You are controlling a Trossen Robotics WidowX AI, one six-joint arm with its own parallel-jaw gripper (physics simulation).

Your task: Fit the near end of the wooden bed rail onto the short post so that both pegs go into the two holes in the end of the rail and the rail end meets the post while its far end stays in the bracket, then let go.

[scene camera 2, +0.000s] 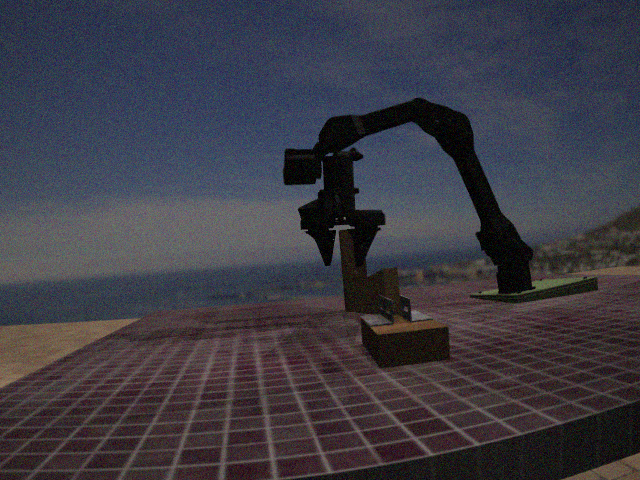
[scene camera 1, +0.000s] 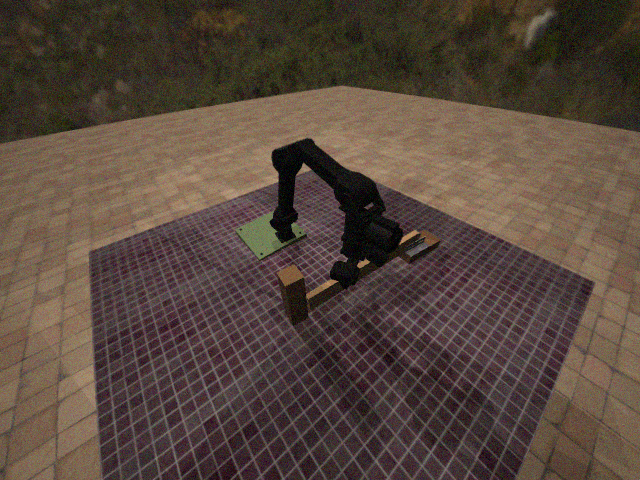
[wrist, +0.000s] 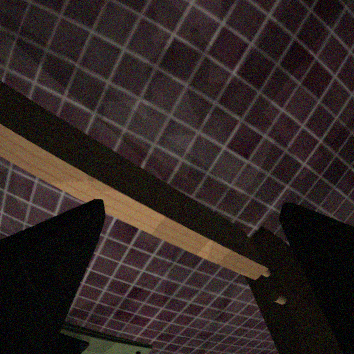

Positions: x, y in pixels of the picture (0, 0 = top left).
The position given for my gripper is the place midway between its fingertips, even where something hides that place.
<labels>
My gripper (scene camera 2: 342, 266) is open, with nothing in its grasp. Also in view: a wooden bed rail (scene camera 2: 385, 282).
</labels>
